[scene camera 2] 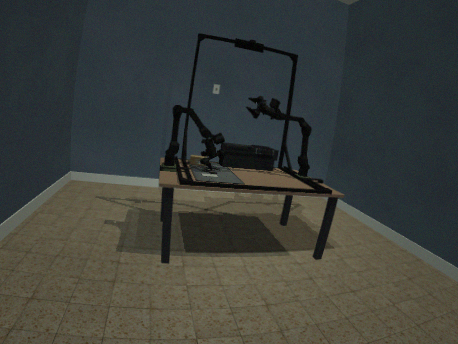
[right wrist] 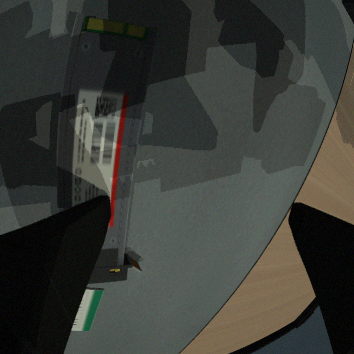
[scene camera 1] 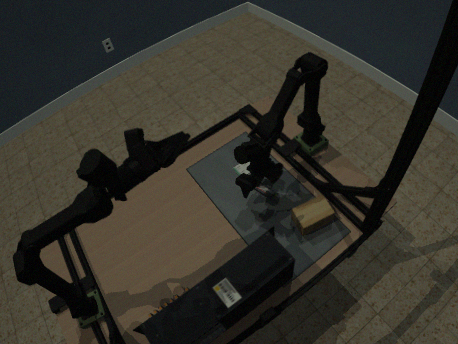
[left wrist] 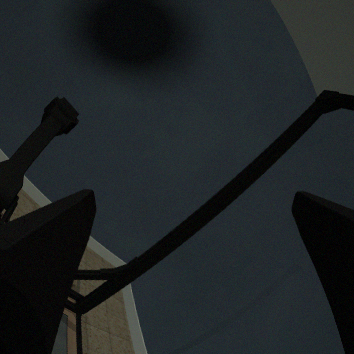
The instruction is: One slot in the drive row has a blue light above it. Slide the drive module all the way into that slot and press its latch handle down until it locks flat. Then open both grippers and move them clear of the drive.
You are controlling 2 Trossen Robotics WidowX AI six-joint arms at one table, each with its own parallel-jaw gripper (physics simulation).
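Where they show: left gripper, fingertip midpoint: [scene camera 2: 247, 102] [scene camera 1: 187, 133] [left wrist: 198, 201]; right gripper, fingertip midpoint: [scene camera 2: 216, 167] [right wrist: 204, 209] [scene camera 1: 251, 191]; left arm's base, link origin: [scene camera 2: 302, 175] [scene camera 1: 88, 308]; right arm's base, link origin: [scene camera 2: 168, 164] [scene camera 1: 311, 138].
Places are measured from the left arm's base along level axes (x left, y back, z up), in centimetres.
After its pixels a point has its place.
The drive module [right wrist: 102, 140] {x 9.1, y -73.6, z -1.5 cm} [scene camera 1: 262, 189] {x 9.4, y -73.3, z -1.5 cm} lies flat on the grey mat [right wrist: 210, 250] {x 13.6, y -63.0, z -2.4 cm} [scene camera 1: 207, 175] {x 27.2, y -59.2, z -2.4 cm}, its red-striped label up and its gold connector at the top of the right wrist view. A small brown latch part [right wrist: 135, 263] {x 15.4, y -68.7, z -2.0 cm} sticks out at its other end. My right gripper [right wrist: 204, 209] {x 9.7, y -68.8, z 0.5 cm} [scene camera 1: 258, 190] {x 9.7, y -68.8, z 0.5 cm} [scene camera 2: 207, 166] is open, low over the module; its left finger covers part of the module's lower end. My left gripper [left wrist: 198, 201] {x 2.3, y -52.8, z 48.4 cm} [scene camera 1: 184, 143] {x 2.3, y -52.8, z 48.4 cm} [scene camera 2: 249, 104] {x 2.3, y -52.8, z 48.4 cm} is open and raised high, away from the module. The dark drive chassis [scene camera 1: 240, 277] {x -19.9, y -49.2, z 14.9 cm} [scene camera 2: 247, 156] {x -14.9, y -43.3, z 7.2 cm} stands on the table; its slots and blue light cannot be made out.
A tan block [scene camera 1: 313, 217] {x -11.9, y -79.9, z 3.5 cm} stands on the mat near the chassis. A white and green card [right wrist: 88, 310] {x 21.2, y -69.9, z -2.3 cm} [scene camera 1: 240, 168] {x 22.7, y -71.5, z -2.3 cm} lies beside the module's latch end. Orange parts [scene camera 1: 170, 300] {x -15.9, y -29.8, z 14.3 cm} line one chassis edge. A black frame post [scene camera 1: 410, 125] {x -23.0, y -93.1, z 48.7 cm} rises beside the table.
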